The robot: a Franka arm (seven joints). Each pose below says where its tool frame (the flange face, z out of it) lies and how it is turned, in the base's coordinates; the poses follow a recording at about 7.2 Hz.
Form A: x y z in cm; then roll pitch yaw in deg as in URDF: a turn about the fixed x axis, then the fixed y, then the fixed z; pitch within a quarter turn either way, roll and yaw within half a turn.
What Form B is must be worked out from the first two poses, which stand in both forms.
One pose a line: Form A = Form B
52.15 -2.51 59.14 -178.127 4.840 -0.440 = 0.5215 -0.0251 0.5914 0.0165 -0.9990 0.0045 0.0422
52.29 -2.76 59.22 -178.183 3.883 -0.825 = 0.5229 -0.0276 0.5922 0.0161 -0.9993 0.0077 0.0338
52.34 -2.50 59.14 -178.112 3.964 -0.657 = 0.5234 -0.0250 0.5914 0.0167 -0.9992 0.0063 0.0345
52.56 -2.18 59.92 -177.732 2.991 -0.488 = 0.5256 -0.0218 0.5992 0.0199 -0.9995 0.0048 0.0260
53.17 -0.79 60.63 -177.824 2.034 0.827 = 0.5317 -0.0079 0.6063 0.0189 -0.9996 -0.0069 0.0179
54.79 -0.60 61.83 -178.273 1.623 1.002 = 0.5479 -0.0060 0.6183 0.0149 -0.9997 -0.0085 0.0143
